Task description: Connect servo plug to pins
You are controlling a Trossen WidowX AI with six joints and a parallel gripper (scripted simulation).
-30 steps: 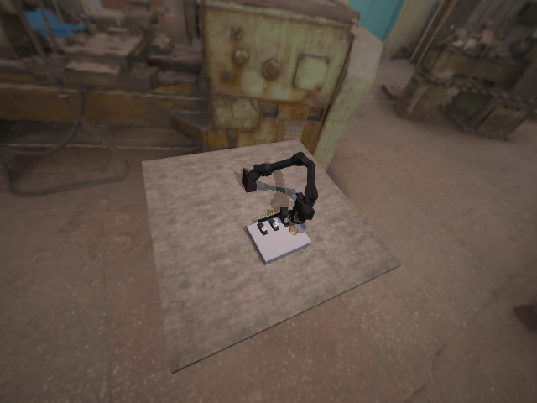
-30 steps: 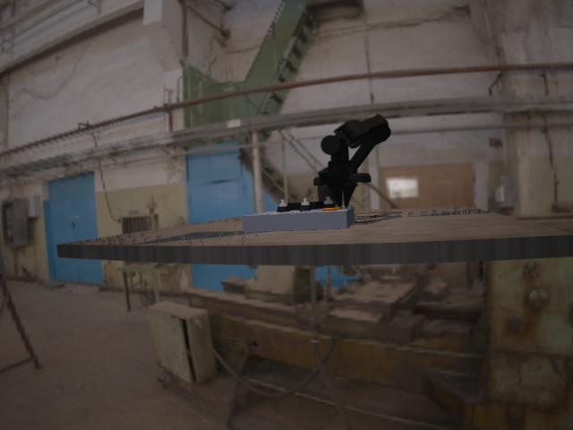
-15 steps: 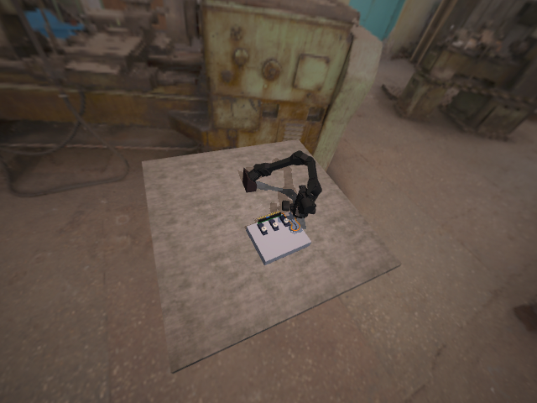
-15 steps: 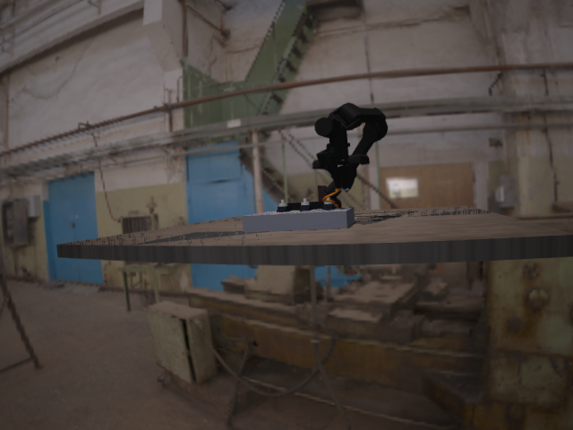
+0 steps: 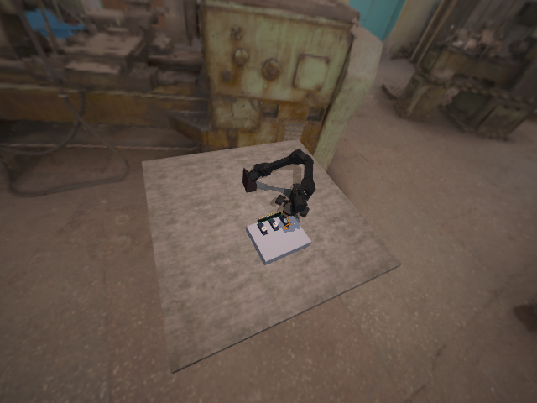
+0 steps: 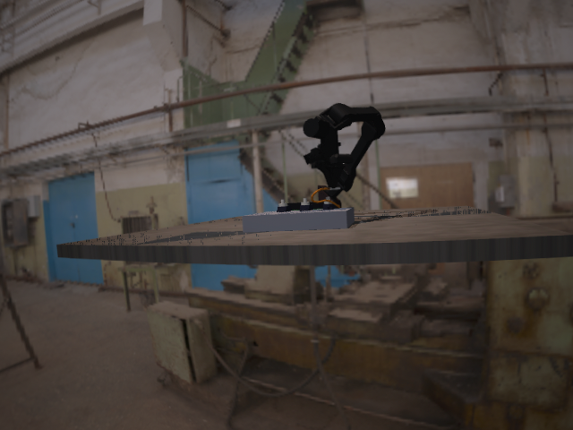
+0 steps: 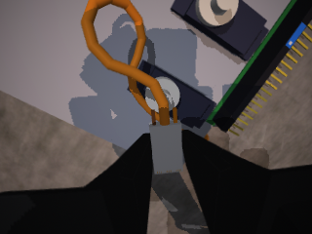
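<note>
Now: gripper tip 60 mm past the blue band, 100 mm to the left of it and 40 mm above it. The rest, counted from my gripper tip: grey holder (100 mm ahead, 90 mm to the right, 90 mm below); dark servo (10 mm behind, 90 mm to the right, 60 mm below).
</note>
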